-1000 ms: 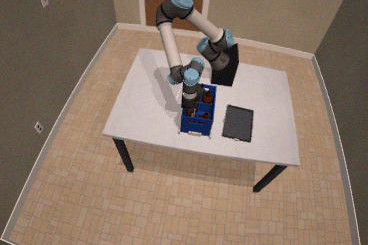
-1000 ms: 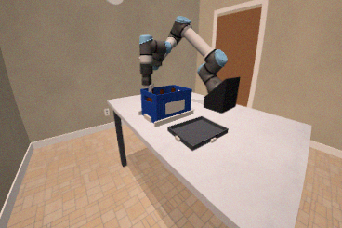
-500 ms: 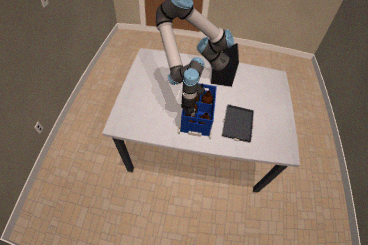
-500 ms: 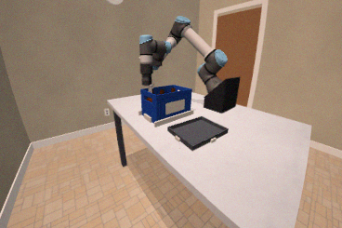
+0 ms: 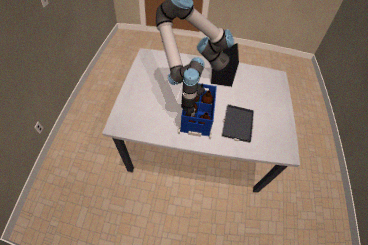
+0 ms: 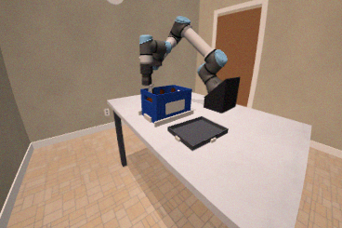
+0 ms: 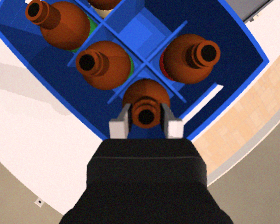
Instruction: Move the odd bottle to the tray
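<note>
My gripper is now 70 mm above the bottle. From my hand the other things lie so: dark tray: 330 mm to the left, 150 mm below, 70 mm behind; blue crate: 90 mm behind, 80 mm below, 50 mm to the left.
</note>
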